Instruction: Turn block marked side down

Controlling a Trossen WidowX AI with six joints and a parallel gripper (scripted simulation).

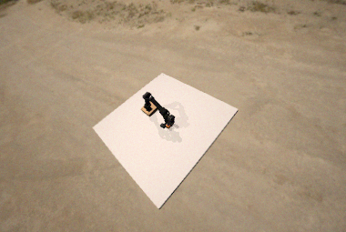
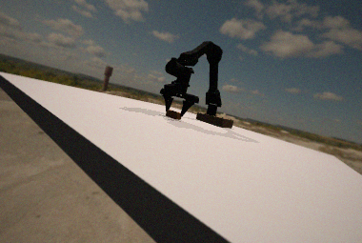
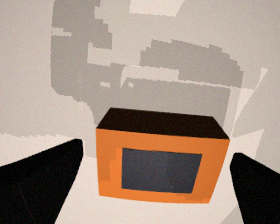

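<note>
Right now the orange block is right at my gripper tip.
</note>
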